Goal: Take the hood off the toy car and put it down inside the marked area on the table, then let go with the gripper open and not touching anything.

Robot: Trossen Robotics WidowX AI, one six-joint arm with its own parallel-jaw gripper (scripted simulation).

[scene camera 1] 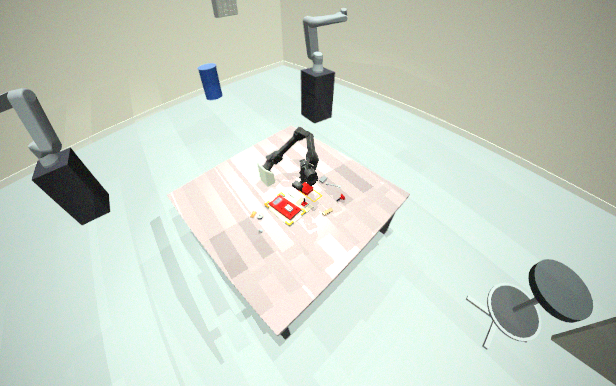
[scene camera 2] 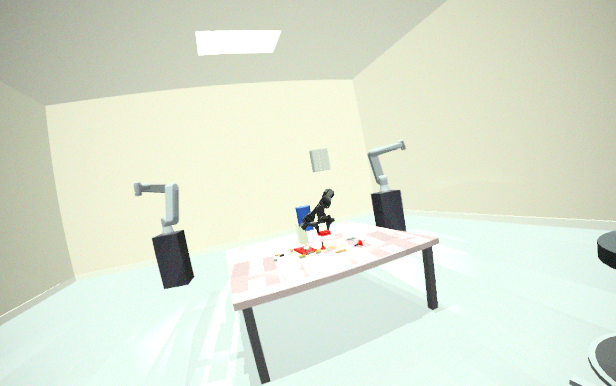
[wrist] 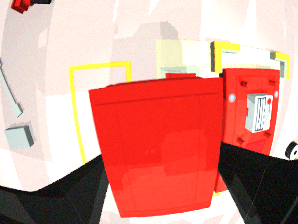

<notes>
My gripper (wrist: 161,153) carries a red hood (wrist: 160,139). I also see a toy car (wrist: 237,82).
</notes>
